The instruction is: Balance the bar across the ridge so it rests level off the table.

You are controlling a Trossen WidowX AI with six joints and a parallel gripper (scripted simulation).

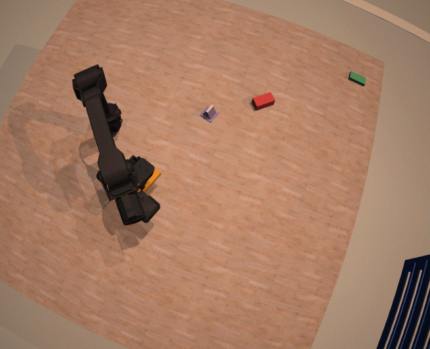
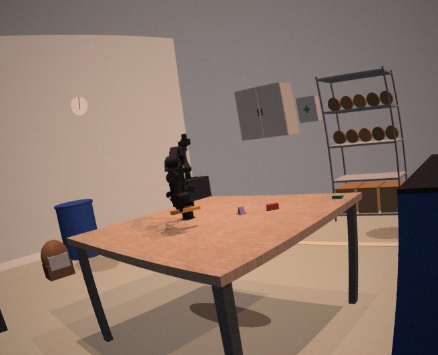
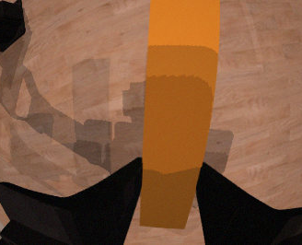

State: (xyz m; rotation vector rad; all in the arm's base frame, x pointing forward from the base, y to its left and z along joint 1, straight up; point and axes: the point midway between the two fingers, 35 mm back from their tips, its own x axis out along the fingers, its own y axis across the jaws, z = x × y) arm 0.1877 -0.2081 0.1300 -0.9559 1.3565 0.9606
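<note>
Right now the orange bar is 1 cm ahead of my gripper tip and 3 cm to the left of it. The rest, counted from my gripper tip: red block 25 cm ahead, 45 cm to the left, 8 cm below; then green block 55 cm ahead, 71 cm to the left, 9 cm below.
</note>
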